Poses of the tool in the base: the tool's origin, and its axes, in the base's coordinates. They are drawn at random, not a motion.
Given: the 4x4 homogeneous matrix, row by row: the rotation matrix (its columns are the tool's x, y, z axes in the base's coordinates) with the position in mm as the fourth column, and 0 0 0 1 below. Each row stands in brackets.
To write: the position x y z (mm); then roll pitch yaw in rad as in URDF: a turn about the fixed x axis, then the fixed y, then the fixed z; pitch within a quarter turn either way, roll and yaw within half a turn. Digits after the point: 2 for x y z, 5 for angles.
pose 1, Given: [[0.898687, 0.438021, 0.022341, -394.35], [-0.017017, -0.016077, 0.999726, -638.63], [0.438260, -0.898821, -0.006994, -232.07], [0, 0, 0, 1]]
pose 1, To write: -394.35, -638.63, -232.07, -1.57858, -0.45366, -0.01893
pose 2, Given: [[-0.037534, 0.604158, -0.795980, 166.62], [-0.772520, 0.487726, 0.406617, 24.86], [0.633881, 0.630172, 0.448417, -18.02], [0, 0, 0, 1]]
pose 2, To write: 166.62, 24.86, -18.02, 0.95234, -0.68656, -1.61934
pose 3, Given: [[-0.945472, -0.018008, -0.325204, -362.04], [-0.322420, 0.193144, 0.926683, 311.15], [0.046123, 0.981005, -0.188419, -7.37], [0, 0, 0, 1]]
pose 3, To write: -362.04, 311.15, -7.37, 1.76055, -0.04614, -2.81294
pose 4, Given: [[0.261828, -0.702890, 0.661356, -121.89], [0.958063, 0.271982, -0.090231, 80.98], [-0.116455, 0.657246, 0.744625, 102.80], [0, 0, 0, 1]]
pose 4, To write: -121.89, 80.98, 102.80, 0.72315, 0.11672, 1.30402
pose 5, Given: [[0.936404, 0.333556, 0.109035, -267.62], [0.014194, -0.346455, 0.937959, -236.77], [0.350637, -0.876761, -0.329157, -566.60], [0, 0, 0, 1]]
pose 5, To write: -267.62, -236.77, -566.60, -1.92994, -0.35825, 0.01516
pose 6, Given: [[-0.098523, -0.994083, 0.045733, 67.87], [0.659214, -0.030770, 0.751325, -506.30], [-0.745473, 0.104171, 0.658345, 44.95], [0, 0, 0, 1]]
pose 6, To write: 67.87, -506.30, 44.95, 0.15693, 0.84124, 1.71915
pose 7, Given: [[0.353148, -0.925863, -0.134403, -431.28], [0.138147, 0.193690, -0.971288, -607.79], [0.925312, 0.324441, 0.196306, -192.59], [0, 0, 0, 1]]
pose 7, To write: -431.28, -607.79, -192.59, 1.02666, -1.18186, 0.37289
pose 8, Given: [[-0.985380, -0.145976, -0.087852, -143.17], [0.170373, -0.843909, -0.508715, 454.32], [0.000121, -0.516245, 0.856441, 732.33], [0, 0, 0, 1]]
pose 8, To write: -143.17, 454.32, 732.33, -0.54246, -0.00012, 2.97038
